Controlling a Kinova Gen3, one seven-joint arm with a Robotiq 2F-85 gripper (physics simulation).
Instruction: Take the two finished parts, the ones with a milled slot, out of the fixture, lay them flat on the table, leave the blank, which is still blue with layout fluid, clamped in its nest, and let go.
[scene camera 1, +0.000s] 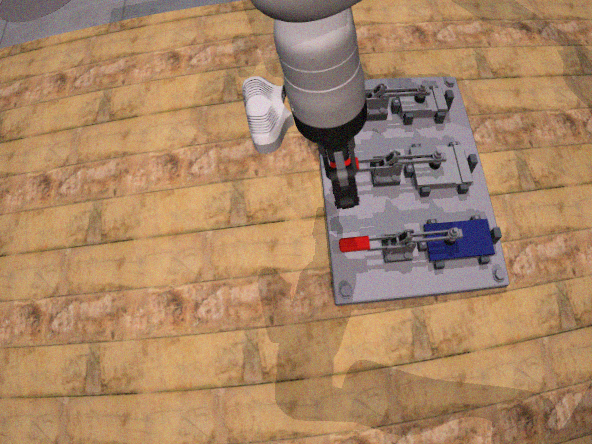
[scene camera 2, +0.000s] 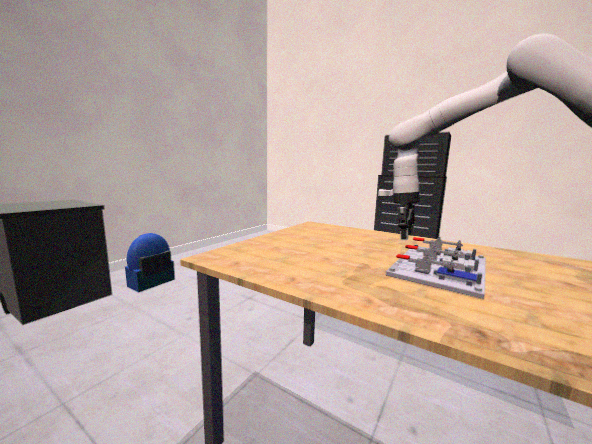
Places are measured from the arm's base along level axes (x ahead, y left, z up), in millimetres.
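Pixels of known places: gripper, fingertip midpoint: (scene camera 2: 407, 237).
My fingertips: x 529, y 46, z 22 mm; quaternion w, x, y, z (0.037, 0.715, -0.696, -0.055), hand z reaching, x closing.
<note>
Behind a point stands the place of what it marks.
A grey fixture plate (scene camera 1: 410, 282) {x 452, y 174, z -53 mm} (scene camera 2: 432, 281) {x 429, y 191, z -53 mm} lies on the wooden table (scene camera 1: 143, 239) {x 803, y 71, z -68 mm} (scene camera 2: 310, 267) {x 759, y 268, z -68 mm}. It holds three nests, each with a toggle clamp. The far nest holds a grey part (scene camera 1: 420, 102) {x 391, y -84, z -24 mm}. The middle nest holds a grey part (scene camera 1: 442, 172) {x 383, y 31, z -32 mm} with a thin slot line. The near nest holds the blue blank (scene camera 1: 470, 239) {x 365, y 131, z -37 mm} (scene camera 2: 454, 272) {x 385, y 128, z -37 mm} under its clamp (scene camera 1: 399, 240) {x 464, y 128, z -19 mm}, whose red handle (scene camera 1: 354, 243) {x 521, y 126, z -17 mm} (scene camera 2: 403, 256) {x 518, y 133, z -17 mm} is down. My gripper (scene camera 1: 344, 198) (scene camera 2: 404, 233) {x 529, y 46, z 22 mm} is open and empty. It points down over the plate's left edge, at the middle clamp's red handle (scene camera 1: 352, 163). The arm hides the far clamp's handle in scene camera 1.
A black slatted panel (scene camera 2: 432, 191) stands behind the table. A black cabinet (scene camera 2: 52, 257) and a blue domed object (scene camera 2: 148, 262) stand on the floor to the left. The table edge runs close in front of the plate in scene camera 2.
</note>
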